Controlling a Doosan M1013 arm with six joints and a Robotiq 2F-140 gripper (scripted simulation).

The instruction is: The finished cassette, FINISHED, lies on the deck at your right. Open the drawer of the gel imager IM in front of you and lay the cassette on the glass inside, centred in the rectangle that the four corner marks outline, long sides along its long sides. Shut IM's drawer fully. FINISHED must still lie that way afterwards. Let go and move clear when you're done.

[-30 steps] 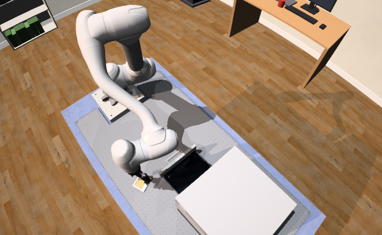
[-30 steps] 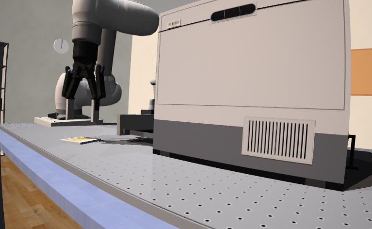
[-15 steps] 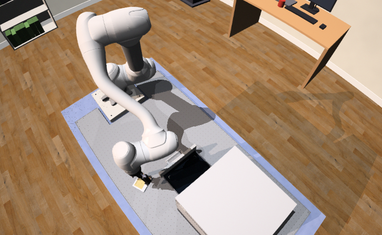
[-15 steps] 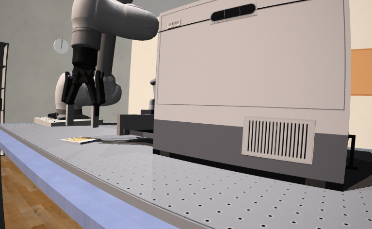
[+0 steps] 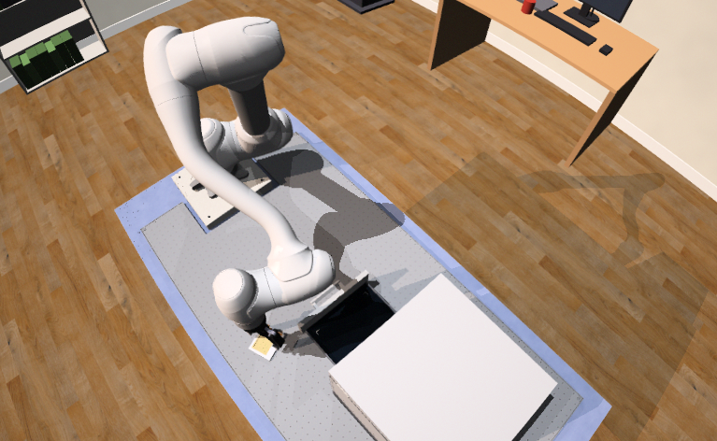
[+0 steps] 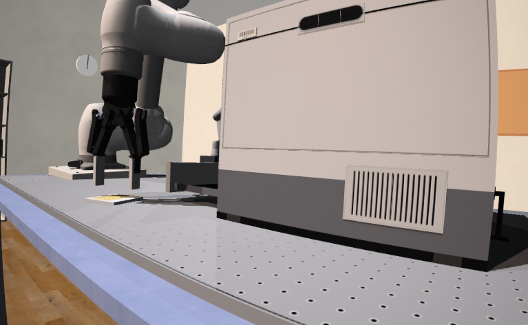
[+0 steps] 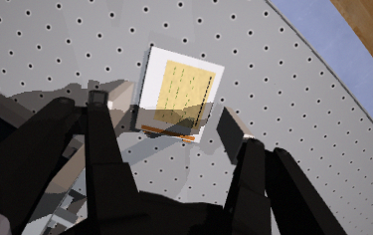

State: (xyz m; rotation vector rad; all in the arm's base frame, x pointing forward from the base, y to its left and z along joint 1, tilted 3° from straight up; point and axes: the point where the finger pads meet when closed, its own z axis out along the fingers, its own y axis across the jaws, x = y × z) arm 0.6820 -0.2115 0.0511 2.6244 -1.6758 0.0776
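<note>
Now: hand 1 cm to the right of the cassette FINISHED and 5 cm above it.
</note>
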